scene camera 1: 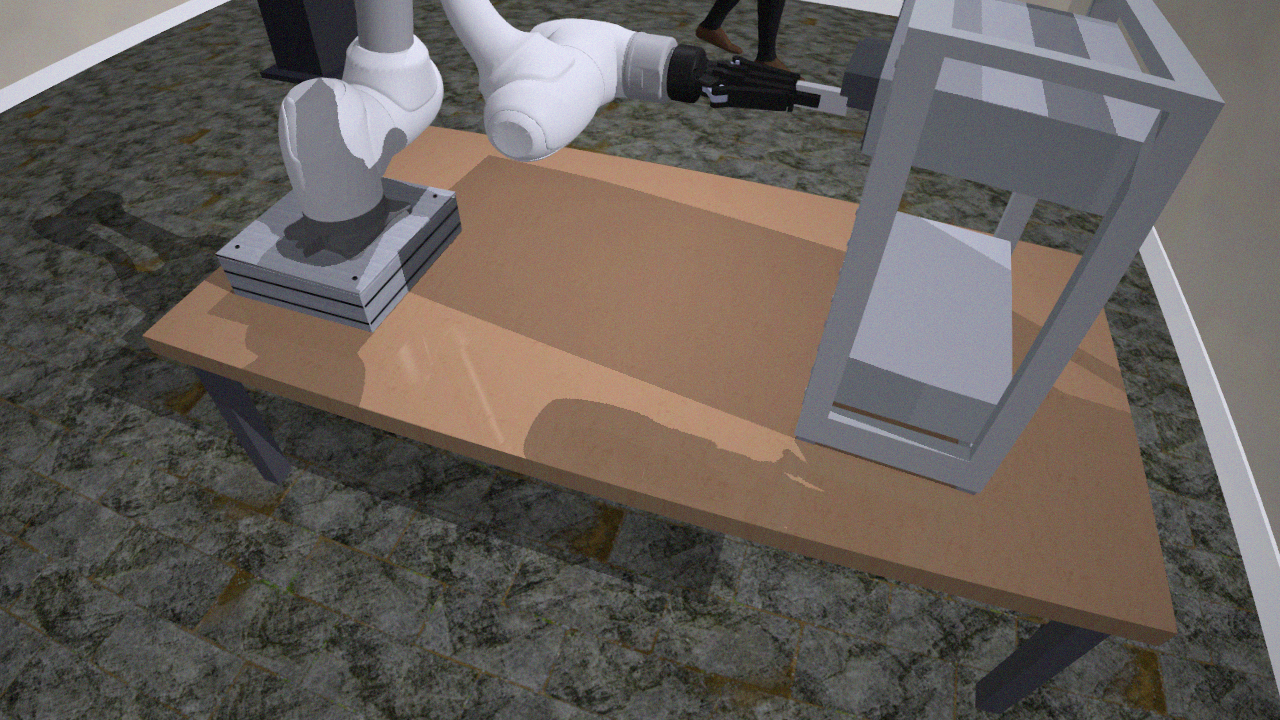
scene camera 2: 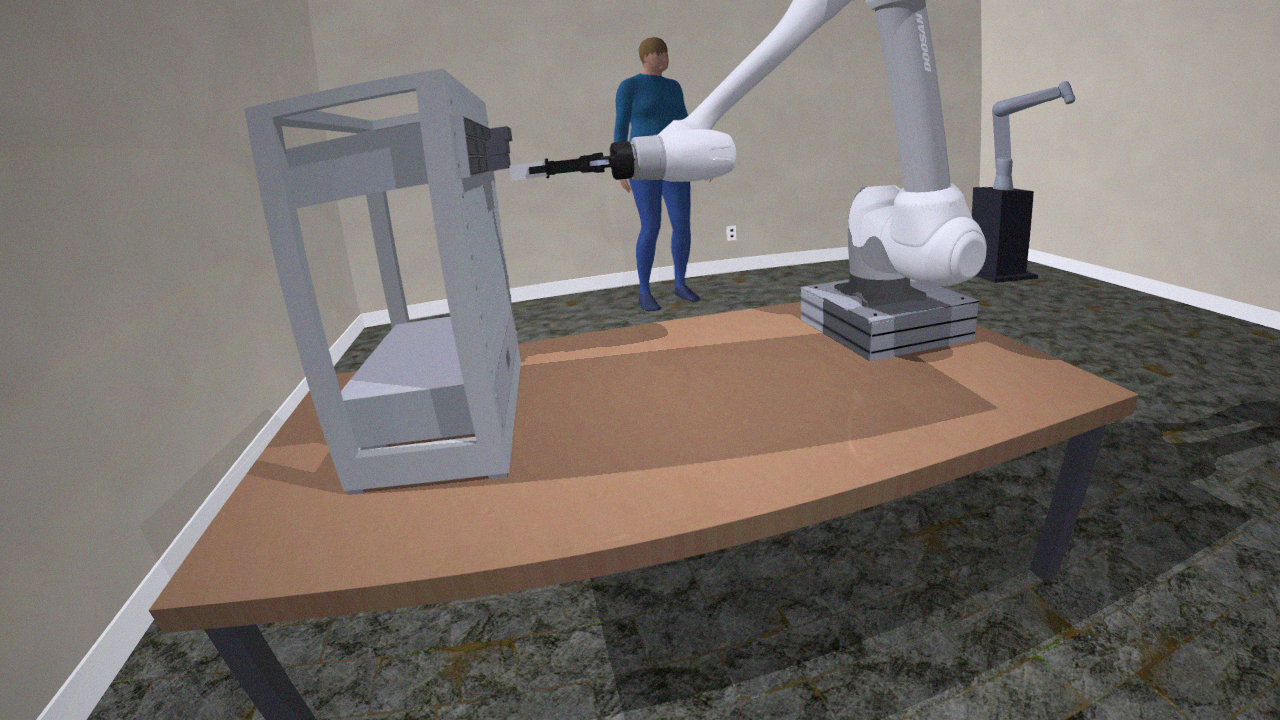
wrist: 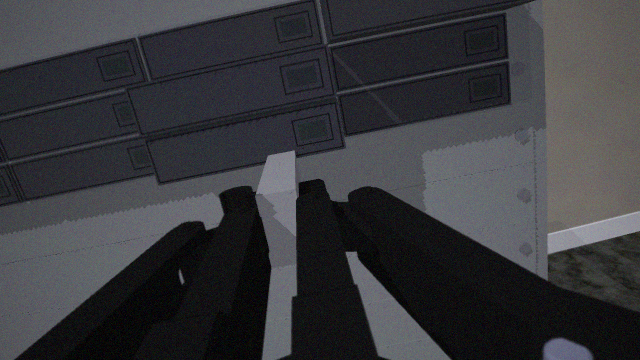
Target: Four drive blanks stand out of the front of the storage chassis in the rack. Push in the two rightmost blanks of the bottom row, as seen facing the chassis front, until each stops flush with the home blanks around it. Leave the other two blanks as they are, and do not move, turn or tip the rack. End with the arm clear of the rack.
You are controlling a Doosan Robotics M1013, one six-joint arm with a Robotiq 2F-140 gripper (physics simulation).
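Where they show: gripper, fingertip midpoint: (scene camera 1: 848, 103) (scene camera 2: 510, 173) (wrist: 286, 178); arm's base, link origin: (scene camera 1: 349, 223) (scene camera 2: 879, 294).
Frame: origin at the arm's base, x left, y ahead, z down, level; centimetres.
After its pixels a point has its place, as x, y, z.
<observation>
The gripper (scene camera 1: 808, 99) (scene camera 2: 538, 168) (wrist: 276, 194) {10.0, 84.8, -36.2} is shut, with a pale bar (scene camera 1: 832, 96) (scene camera 2: 520, 171) (wrist: 280, 172) projecting ahead of its fingertips. In the wrist view, the bar's tip overlaps the lower edge of the second-from-right bottom blank (wrist: 225, 145) {12.8, 84.8, -38.7}, which stands out; contact cannot be told. The rightmost bottom blank (wrist: 415, 100) {1.5, 88.3, -38.7} looks flush with the blank above it. The blank above the second one (wrist: 215, 92) {12.6, 84.7, -41.6} and the top right blank (wrist: 400, 17) {2.6, 84.8, -43.3} also stand out. The storage chassis (scene camera 1: 1029, 134) {-4.7, 104.7, -43.7} (scene camera 2: 358, 170) {39.7, 104.3, -40.7} sits high in the upright rack (scene camera 1: 861, 259) {-7.8, 91.8, -25.4} (scene camera 2: 458, 268) {42.6, 91.1, -24.6}.
The rack stands on a wooden table (scene camera 1: 626, 259) {22.6, 48.5, 9.7} (scene camera 2: 716, 402) {26.0, 51.0, 9.8}, with a second grey unit (scene camera 1: 939, 304) {14.5, 105.8, -5.9} (scene camera 2: 407, 362) {24.6, 107.5, -5.8} low inside it. The arm's base block (scene camera 1: 340, 259) {-9.6, 6.1, 0.2} (scene camera 2: 895, 322) {17.2, 6.0, 1.5} is at the table's other end. A person (scene camera 2: 653, 107) stands behind the table.
</observation>
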